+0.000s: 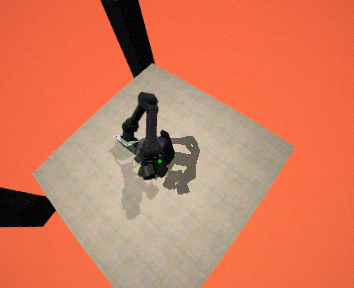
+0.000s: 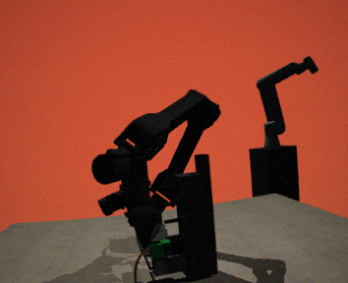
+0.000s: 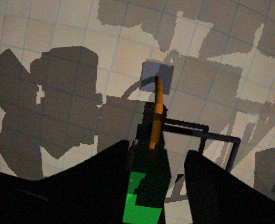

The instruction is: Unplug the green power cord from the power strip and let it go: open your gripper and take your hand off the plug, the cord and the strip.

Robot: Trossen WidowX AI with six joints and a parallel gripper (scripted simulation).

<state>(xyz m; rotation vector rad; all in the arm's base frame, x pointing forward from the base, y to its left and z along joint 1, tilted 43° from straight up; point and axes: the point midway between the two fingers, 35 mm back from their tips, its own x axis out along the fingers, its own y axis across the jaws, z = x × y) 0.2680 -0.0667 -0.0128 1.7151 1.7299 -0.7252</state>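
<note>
The green plug lies 60 mm to the left of my gripper tip and 10 mm below it.
</note>
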